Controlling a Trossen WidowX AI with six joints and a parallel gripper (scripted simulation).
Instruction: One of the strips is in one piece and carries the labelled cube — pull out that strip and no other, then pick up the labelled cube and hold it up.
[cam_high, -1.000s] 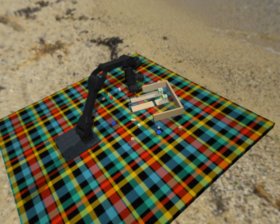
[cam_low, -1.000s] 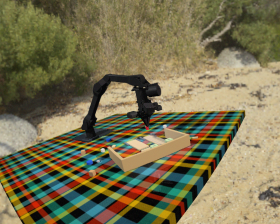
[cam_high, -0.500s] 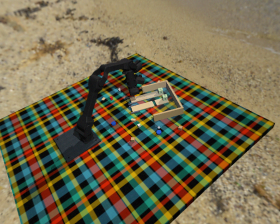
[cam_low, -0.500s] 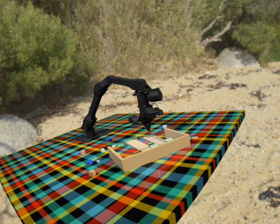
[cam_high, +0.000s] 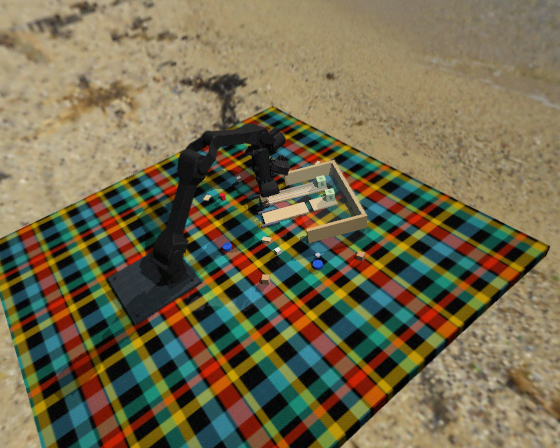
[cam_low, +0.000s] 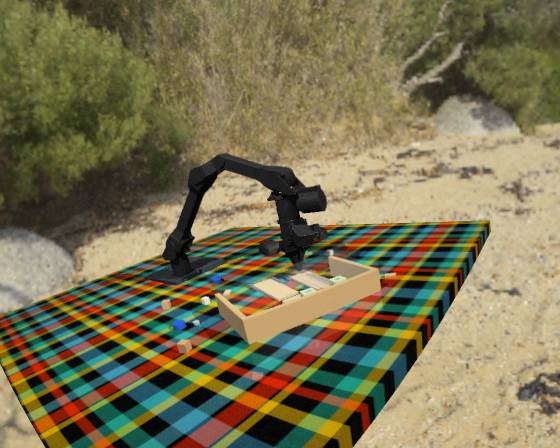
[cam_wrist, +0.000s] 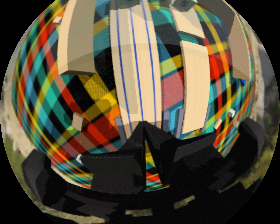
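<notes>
Now: gripper tip 8 cm short of the strip, 4 cm to the left of it and 1 cm above it. Round my gripper tip: small red object: 11 cm behind, 14 cm to the left.
</notes>
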